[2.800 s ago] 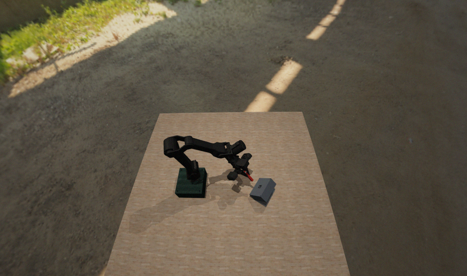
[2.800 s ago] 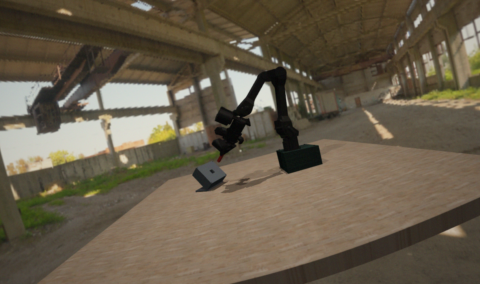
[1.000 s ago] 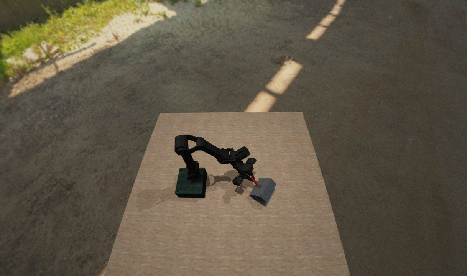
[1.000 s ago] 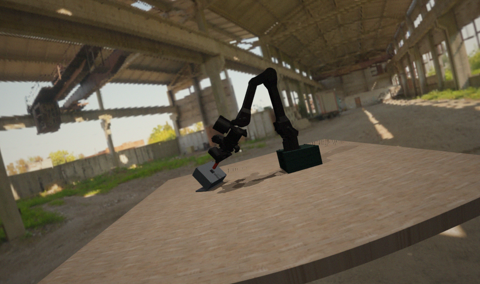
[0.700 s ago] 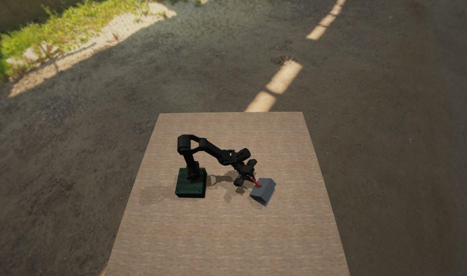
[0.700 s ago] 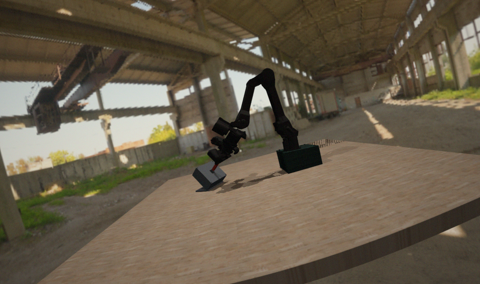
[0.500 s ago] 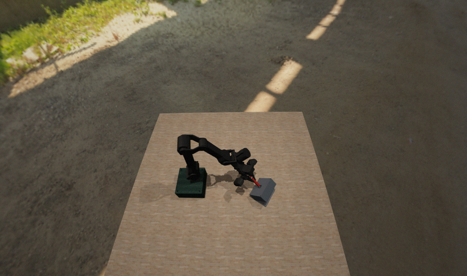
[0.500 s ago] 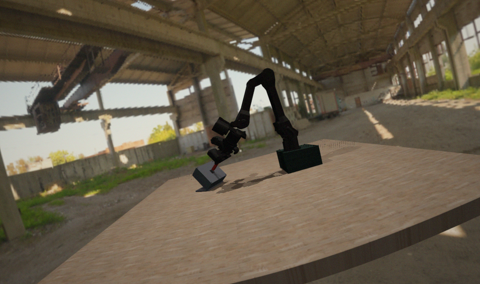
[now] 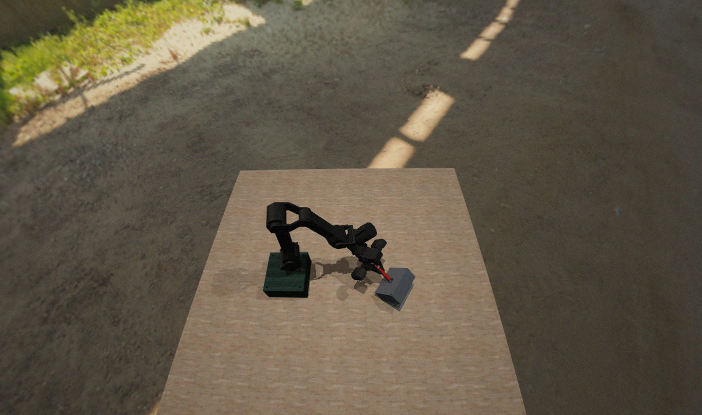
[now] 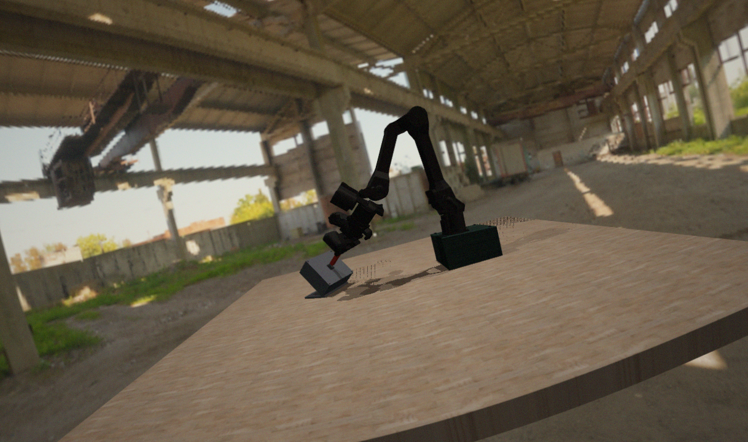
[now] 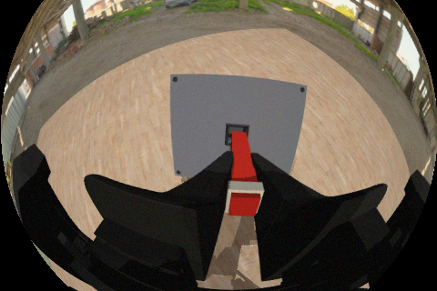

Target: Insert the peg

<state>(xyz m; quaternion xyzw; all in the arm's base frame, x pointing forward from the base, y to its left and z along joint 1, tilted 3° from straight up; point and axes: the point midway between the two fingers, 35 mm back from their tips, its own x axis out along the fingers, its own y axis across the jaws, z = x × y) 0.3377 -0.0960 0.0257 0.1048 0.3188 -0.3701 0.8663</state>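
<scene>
Now: gripper tip 5 cm above the grey sloped panel, 4 cm to the left of it and 4 cm short of it. Also, from my gripper tip: red peg: 1 cm to the left, 1 cm behind, 1 cm above.
</scene>
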